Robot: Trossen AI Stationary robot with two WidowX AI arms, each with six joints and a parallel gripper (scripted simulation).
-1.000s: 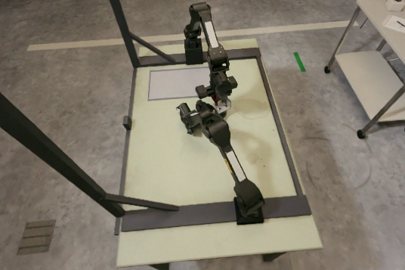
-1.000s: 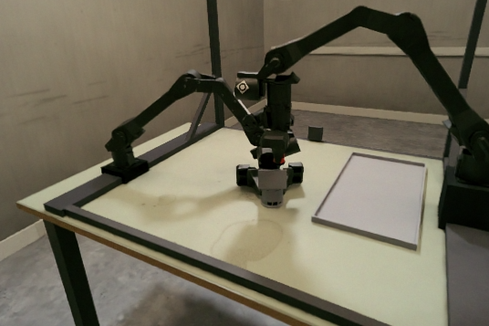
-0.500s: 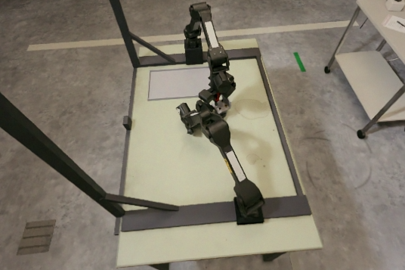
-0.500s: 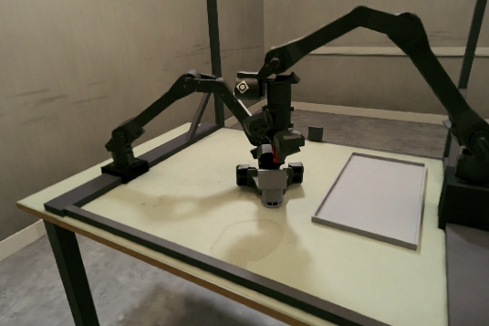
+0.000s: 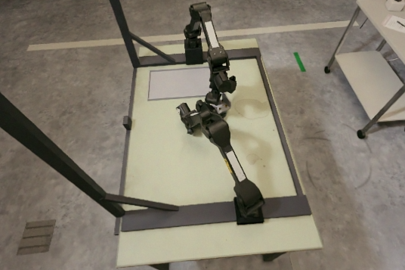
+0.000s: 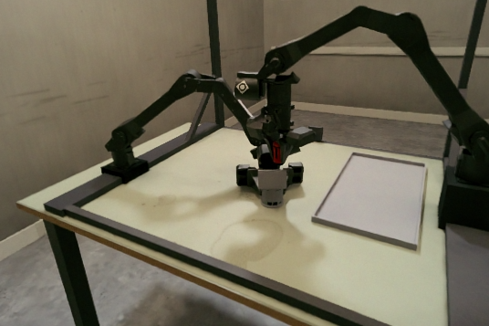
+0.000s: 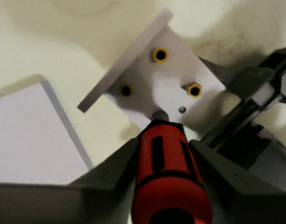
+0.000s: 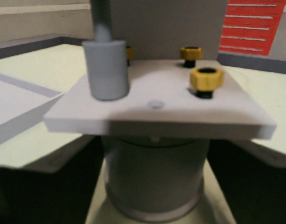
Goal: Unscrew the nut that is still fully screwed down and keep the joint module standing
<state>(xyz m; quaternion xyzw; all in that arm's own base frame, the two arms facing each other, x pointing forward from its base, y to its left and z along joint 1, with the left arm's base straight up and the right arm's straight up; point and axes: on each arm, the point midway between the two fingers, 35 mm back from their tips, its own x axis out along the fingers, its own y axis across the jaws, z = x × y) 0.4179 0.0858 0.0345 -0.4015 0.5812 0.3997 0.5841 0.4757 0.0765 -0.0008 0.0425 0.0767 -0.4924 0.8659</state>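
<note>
The red-handled nut driver lies 30 mm below my left hand. From my left hand the other things lie so: nut (70 mm below, 30 mm to the right, 10 mm ahead); pale bracket (70 mm below, 20 mm ahead, 10 mm to the right); grey joint module (110 mm below, 20 mm ahead, 10 mm to the right).
Right now the grey joint module is 20 mm ahead of my right hand and 10 mm to the left of it. From my right hand the other things lie so: nut (40 mm above, 10 mm to the right, 10 mm ahead); pale bracket (40 mm above, 30 mm ahead, 10 mm to the left); red-handled nut driver (80 mm above, 20 mm to the left).
</note>
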